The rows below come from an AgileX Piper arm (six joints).
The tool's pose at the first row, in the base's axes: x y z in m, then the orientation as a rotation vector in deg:
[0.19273 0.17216 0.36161 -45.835 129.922 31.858]
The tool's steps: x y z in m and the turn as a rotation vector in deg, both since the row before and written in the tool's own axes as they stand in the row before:
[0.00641 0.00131 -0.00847 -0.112 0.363 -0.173]
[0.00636 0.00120 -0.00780 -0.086 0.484 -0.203]
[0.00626 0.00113 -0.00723 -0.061 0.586 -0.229]
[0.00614 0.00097 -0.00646 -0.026 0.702 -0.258]
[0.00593 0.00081 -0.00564 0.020 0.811 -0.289]
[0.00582 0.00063 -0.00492 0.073 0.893 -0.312]
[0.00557 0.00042 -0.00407 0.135 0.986 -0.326]
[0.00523 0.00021 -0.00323 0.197 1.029 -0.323]
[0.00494 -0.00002 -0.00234 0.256 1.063 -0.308]
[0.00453 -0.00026 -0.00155 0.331 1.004 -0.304]
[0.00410 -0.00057 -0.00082 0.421 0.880 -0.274]
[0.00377 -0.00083 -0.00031 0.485 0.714 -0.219]
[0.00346 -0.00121 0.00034 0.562 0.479 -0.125]
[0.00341 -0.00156 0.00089 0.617 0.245 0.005]
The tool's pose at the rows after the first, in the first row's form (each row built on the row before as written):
[0.18429 0.16577 0.36317 -46.242 130.151 31.807]
[0.17628 0.15967 0.36434 -46.724 130.476 31.676]
[0.16866 0.15385 0.36525 -47.269 130.882 31.473]
[0.16158 0.14837 0.36576 -47.882 131.379 31.180]
[0.15511 0.14329 0.36590 -48.558 131.961 30.782]
[0.14916 0.13849 0.36567 -49.273 132.606 30.282]
[0.14387 0.13409 0.36506 -50.018 133.329 29.667]
[0.13928 0.13011 0.36412 -50.752 134.092 28.958]
[0.13538 0.12653 0.36276 -51.458 134.893 28.165]
[0.13220 0.12335 0.36111 -52.099 135.641 27.294]
[0.12976 0.12049 0.35919 -52.611 136.292 26.361]
[0.12789 0.11783 0.35709 -52.958 136.821 25.424]
[0.12670 0.11534 0.35465 -53.059 137.187 24.509]
[0.12598 0.11285 0.35180 -52.884 137.411 23.659]

